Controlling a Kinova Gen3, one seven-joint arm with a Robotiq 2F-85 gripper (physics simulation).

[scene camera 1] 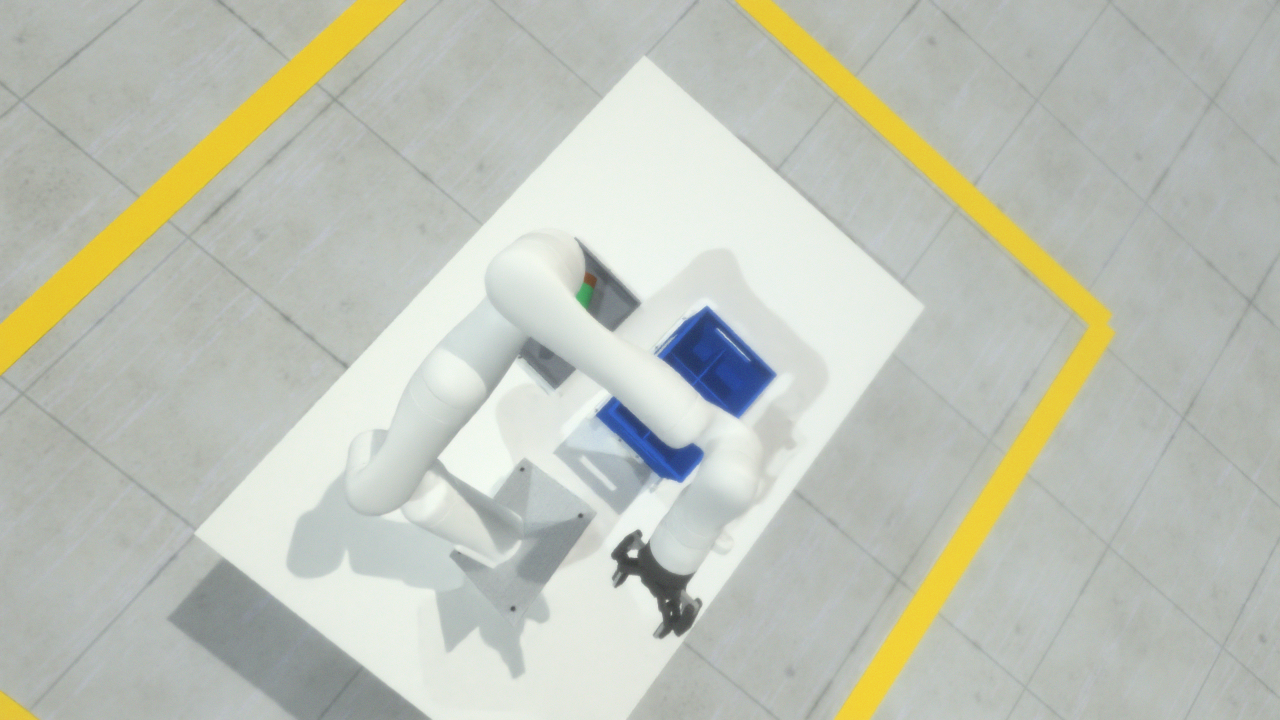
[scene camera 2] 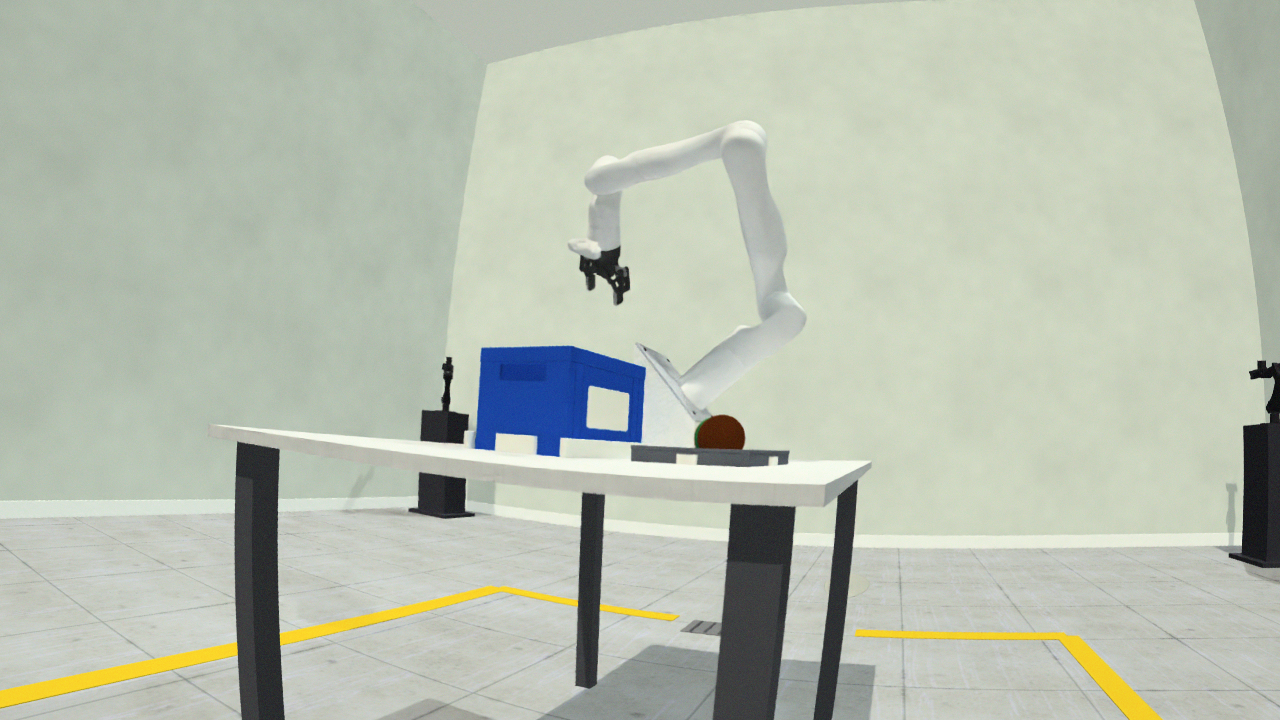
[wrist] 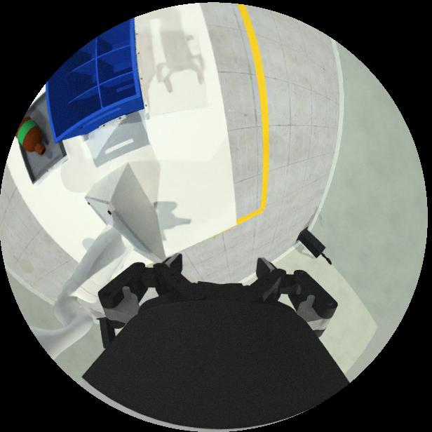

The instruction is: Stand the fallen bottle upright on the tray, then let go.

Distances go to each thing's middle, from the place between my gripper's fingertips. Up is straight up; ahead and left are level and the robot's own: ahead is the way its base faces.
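Scene:
There is the brown bottle (scene camera 2: 721,431), and I see my gripper far above it, well short of it and a long way to the right of it.

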